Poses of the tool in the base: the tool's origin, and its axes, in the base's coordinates. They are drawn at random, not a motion.
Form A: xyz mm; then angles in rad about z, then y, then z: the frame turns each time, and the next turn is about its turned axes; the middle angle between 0 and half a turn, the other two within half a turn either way.
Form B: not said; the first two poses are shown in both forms.
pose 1, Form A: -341.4 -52.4 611.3 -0.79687 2.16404 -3.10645
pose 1, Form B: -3.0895 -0.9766 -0.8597 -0.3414 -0.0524 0.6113
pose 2, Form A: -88.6 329.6 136.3 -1.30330 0.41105 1.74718
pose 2, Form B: 0.4054 -0.0702 0.4295 -0.0886 0.3296 0.1363
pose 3, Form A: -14.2 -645.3 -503.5 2.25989 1.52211 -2.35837
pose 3, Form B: -1.5018 -0.7864 0.6403 -0.0142 -0.6453 -0.5035
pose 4, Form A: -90.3 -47.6 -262.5 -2.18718 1.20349 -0.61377
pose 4, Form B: -0.9818 0.8679 2.9966 -0.0903 -0.0476 -0.2625
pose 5, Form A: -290.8 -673.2 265.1 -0.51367 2.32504 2.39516
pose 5, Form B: 2.5158 -0.5645 0.4199 -0.2908 -0.6732 0.2651
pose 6, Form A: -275.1 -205.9 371.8 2.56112 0.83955 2.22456
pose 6, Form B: 0.7243 -0.4698 -1.6784 -0.2751 -0.2059 0.3718
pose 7, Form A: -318.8 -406.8 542.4 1.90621 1.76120 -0.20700
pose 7, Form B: -2.3241 1.2905 -0.3981 -0.3188 -0.4068 0.5424
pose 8, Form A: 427.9 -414.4 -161.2 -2.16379 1.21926 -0.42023
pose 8, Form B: -0.8385 1.0297 -3.0780 0.4279 -0.4144 -0.1612
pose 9, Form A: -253.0 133.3 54.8 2.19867 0.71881 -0.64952
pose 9, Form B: -0.4867 0.5520 1.4087 -0.2530 0.1333 0.0548
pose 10, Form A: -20.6 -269.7 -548.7 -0.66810 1.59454 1.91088
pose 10, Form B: 1.5960 -0.3400 0.8943 -0.0206 -0.2697 -0.5487
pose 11, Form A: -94.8 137.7 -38.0 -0.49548 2.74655 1.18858
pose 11, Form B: 2.7725 0.1440 1.4306 -0.0948 0.1377 -0.0380
